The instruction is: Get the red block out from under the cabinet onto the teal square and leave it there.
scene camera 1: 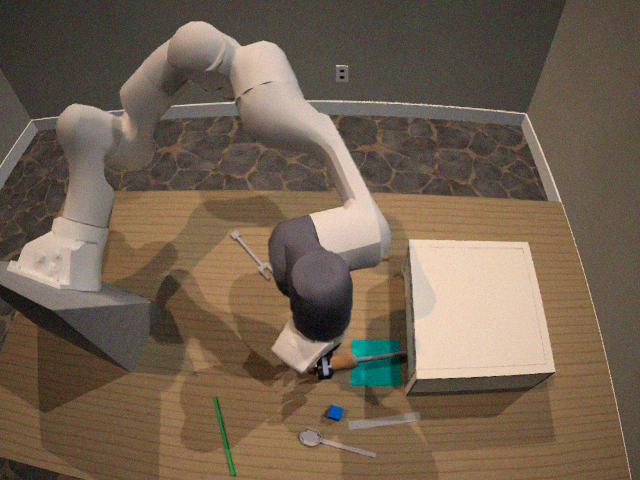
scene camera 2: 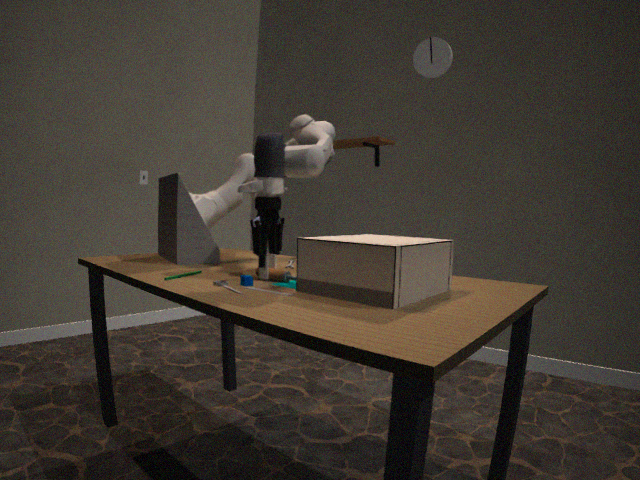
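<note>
My gripper point(scene camera 1: 321, 367) point(scene camera 2: 263, 273) points down low over the table, left of the teal square, and is shut on the wooden handle of a long tool point(scene camera 1: 342, 361). The tool's grey shaft crosses above the teal square point(scene camera 1: 374, 376) point(scene camera 2: 284, 284) toward the cabinet, and its far end is dark at the cabinet's left side, partly hidden. The white cabinet point(scene camera 1: 478, 310) point(scene camera 2: 346, 268) stands right of the square. The red block does not show in either view.
A blue block point(scene camera 1: 334, 412) point(scene camera 2: 246, 280), a clear flat strip point(scene camera 1: 384, 421) and a spoon point(scene camera 1: 310, 437) point(scene camera 2: 222, 283) lie on the near side of the square. A green stick point(scene camera 1: 223, 436) point(scene camera 2: 183, 275) lies farther left. A grey fork point(scene camera 1: 251, 254) lies behind the gripper.
</note>
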